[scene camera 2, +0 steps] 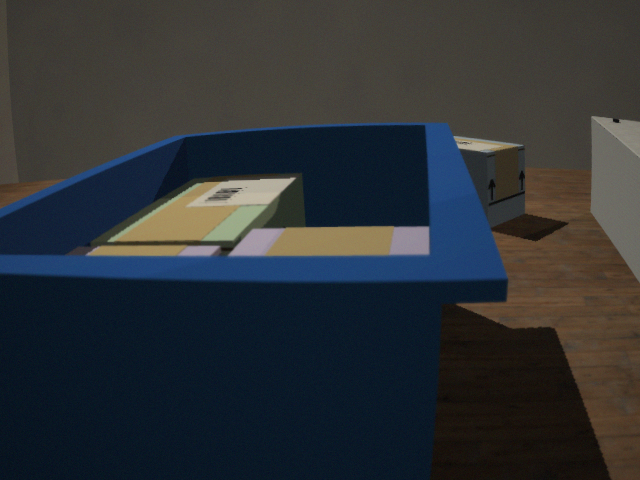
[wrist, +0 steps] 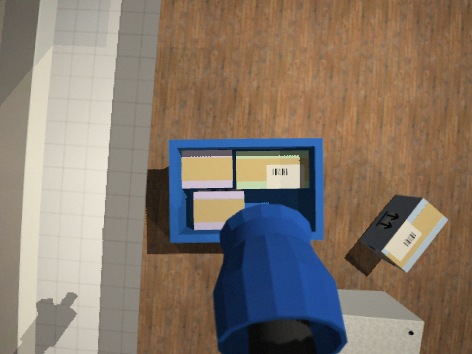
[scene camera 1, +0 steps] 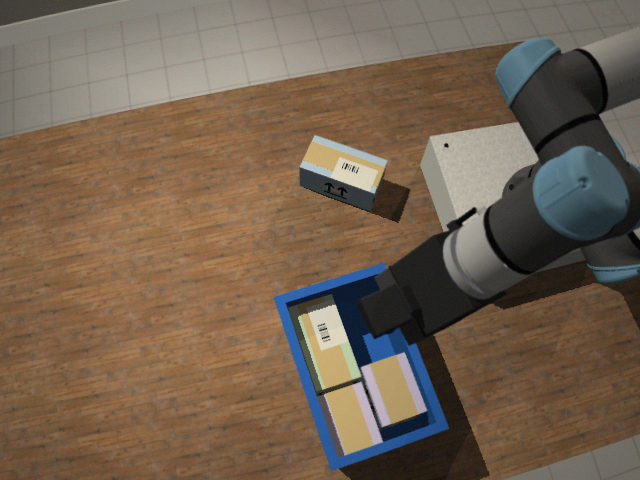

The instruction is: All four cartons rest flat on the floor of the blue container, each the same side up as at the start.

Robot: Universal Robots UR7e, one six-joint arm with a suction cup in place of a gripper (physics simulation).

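Frame: origin at the arm's base, x ahead, y left, z up, level; millimetres.
Where they show: hand, tool point: (wrist: 265, 240).
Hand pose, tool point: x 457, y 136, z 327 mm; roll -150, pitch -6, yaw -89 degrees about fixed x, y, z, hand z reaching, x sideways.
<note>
Each offset is from my tool point to the top centre of the thing. Level surfaces: height alone.
A green carton {dx +29, dy -74, dz -330 mm} (scene camera 1: 336, 364) (scene camera 2: 227, 227) (wrist: 250, 172) with a label on top lies in the blue container {dx -4, dy -13, dz -300 mm} (scene camera 1: 330, 282) (scene camera 2: 217, 268) (wrist: 175, 200). A lilac carton {dx +49, dy +62, dz -330 mm} (scene camera 1: 354, 418) (scene camera 2: 139, 250) (wrist: 207, 172) lies end to end with it along the same long wall. A second lilac carton {dx -41, dy +49, dz -330 mm} (scene camera 1: 393, 390) (scene camera 2: 330, 241) (wrist: 217, 210) lies beside the first. A light-blue carton {dx -158, dy -378, dz -343 mm} (scene camera 1: 343, 162) (scene camera 2: 504, 165) (wrist: 412, 230) stands outside on the table, arrows up, label on top. The blue suction cup (wrist: 265, 215) is off, above the container, with no carton on it. The arm hides it in scene camera 1.
The wooden table {dz -419 mm} (scene camera 1: 155, 232) (wrist: 375, 75) carries the container and a pale speckled base block (scene camera 1: 480, 170) (scene camera 2: 612, 180) (wrist: 385, 332) near the outside carton. The dark arm (scene camera 1: 516, 227) reaches over the container's right long wall in scene camera 1.
</note>
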